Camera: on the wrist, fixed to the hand. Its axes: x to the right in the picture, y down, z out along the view.
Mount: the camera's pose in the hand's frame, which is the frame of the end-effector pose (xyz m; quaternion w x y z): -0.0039 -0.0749 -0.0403 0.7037 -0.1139 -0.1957 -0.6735
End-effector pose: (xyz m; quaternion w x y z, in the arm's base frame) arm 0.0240 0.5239 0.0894 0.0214 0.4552 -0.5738 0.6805
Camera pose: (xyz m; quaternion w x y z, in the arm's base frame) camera 0.0436 0.5836 0.1469 0.4129 0.8375 -0.1789 0.3100
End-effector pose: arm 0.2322 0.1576 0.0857 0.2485 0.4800 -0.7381 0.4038
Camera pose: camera 0.3011 0.1773 0.1317 0.3570 0.8856 -0.2907 -0.0612
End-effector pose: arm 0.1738 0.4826 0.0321 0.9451 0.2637 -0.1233 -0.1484
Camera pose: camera 0.1666 0.4414 -0.0420 0.5710 0.1319 -0.0772 -0.8066
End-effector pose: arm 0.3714 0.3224 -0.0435 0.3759 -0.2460 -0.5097 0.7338
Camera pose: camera 0.4263 0.3568 0.0118 0.6309 0.2709 -0.6815 0.2533
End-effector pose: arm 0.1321 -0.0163 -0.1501 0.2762 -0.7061 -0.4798 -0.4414
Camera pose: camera 0.0481 -0.0218 -0.1376 0.2772 0.2916 0.8170 0.4131
